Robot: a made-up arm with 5 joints.
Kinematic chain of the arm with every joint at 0, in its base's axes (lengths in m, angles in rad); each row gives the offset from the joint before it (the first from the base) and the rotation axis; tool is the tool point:
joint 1: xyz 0 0 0.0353 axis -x
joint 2: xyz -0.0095 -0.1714 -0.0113 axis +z
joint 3: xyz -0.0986 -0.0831 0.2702 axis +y
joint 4: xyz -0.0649 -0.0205 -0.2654 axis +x
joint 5: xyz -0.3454 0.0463 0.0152 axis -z
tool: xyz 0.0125 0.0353 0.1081
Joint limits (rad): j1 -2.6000..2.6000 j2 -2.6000..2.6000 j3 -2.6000..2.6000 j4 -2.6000..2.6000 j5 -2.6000..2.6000
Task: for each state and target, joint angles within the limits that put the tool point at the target. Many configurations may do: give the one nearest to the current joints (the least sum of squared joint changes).
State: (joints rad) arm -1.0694 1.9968 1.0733 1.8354 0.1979
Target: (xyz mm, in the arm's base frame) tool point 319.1 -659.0 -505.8
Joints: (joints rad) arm -1.3927 1.7493 1.2810 2.6000 -0.1840
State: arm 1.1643 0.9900 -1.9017 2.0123 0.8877
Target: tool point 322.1 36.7 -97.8
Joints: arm 1.9877 1.2538 -2.0778 2.4788 0.7978
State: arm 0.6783 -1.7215 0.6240 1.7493 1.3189
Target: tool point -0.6 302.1 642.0
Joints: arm 0.0345 -2.1320 1.5152 1.9122 1.3953
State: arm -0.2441 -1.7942 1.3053 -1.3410 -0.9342
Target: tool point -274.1 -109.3 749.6
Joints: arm -0.4388 -0.9494 1.5750 -1.7540 -0.9795
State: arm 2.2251 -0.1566 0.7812 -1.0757 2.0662
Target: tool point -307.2 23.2 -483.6
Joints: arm 2.6000 -0.9146 1.0159 -1.2966 2.1188
